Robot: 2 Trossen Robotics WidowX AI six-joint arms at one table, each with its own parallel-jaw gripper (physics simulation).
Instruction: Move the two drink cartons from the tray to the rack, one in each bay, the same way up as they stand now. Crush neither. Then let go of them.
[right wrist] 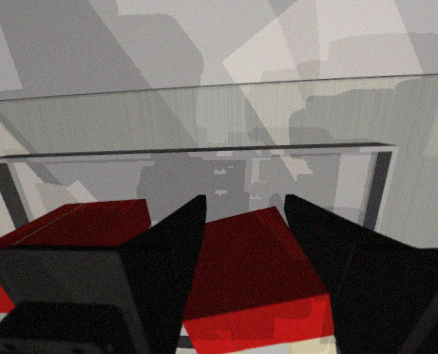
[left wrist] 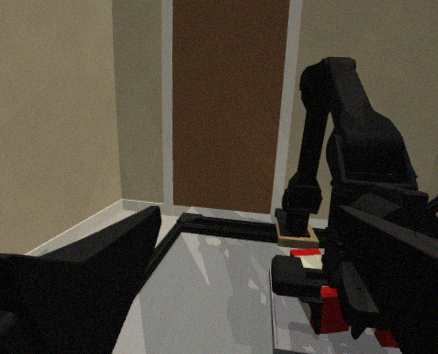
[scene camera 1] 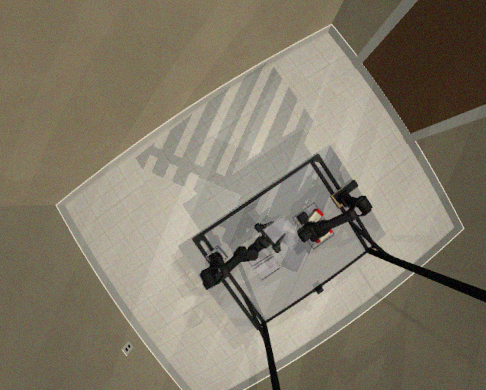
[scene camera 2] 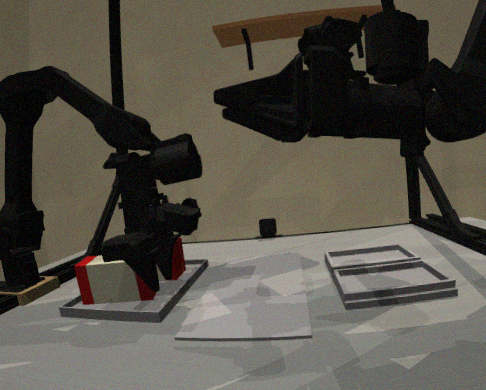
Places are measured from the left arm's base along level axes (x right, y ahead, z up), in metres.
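Where they show: left gripper, fingertip midpoint: [left wrist: 247, 214] [scene camera 1: 279, 227] [scene camera 2: 218, 106]; right gripper, fingertip midpoint: [right wrist: 245, 201] [left wrist: 335, 334] [scene camera 1: 303, 226] [scene camera 2: 162, 285]; left arm's base, link origin: [scene camera 1: 216, 257]; right arm's base, link origin: [left wrist: 295, 230] [scene camera 1: 341, 197] [scene camera 2: 23, 283].
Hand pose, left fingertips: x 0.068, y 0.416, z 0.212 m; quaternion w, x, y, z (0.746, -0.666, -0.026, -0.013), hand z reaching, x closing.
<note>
Each offset is from my left fingertips to the top centre of the thing. "spot": to the spot under its first point.
Two red-and-cream drink cartons lie in the grey tray @(spot: dx +0.071, dy +0.196, dz -0.248 m) [scene camera 2: 110, 315] [right wrist: 382, 185]. My right gripper [scene camera 2: 161, 286] [right wrist: 245, 201] points down and is shut on the near carton @(dx +0.146, dy +0.212, dz -0.180 m) [scene camera 1: 316, 216] [scene camera 2: 112, 281] [left wrist: 330, 315] [right wrist: 250, 270] of scene camera 2; its fingers flank the red end, and the carton still rests low in the tray. The far carton @(dx +0.252, dy +0.191, dz -0.182 m) [scene camera 2: 178, 260] [left wrist: 386, 337] [right wrist: 80, 225] lies beside it, partly hidden. My left gripper [scene camera 1: 277, 230] [scene camera 2: 220, 105] [left wrist: 247, 214] is open, empty and high above the table. The two-bay rack @(dx +0.152, dy -0.217, dz -0.236 m) [scene camera 2: 395, 291] holds no carton.
A thin flat panel [scene camera 2: 245, 300] [right wrist: 150, 120] lies between the tray and the rack. A dark frame [scene camera 1: 257, 202] borders the table. A small black box @(spot: dx +0.535, dy -0.053, dz -0.208 m) [scene camera 1: 319, 289] [scene camera 2: 267, 227] is at the table's edge. The right arm's wooden base block [scene camera 2: 40, 292] [left wrist: 298, 242] is behind the tray.
</note>
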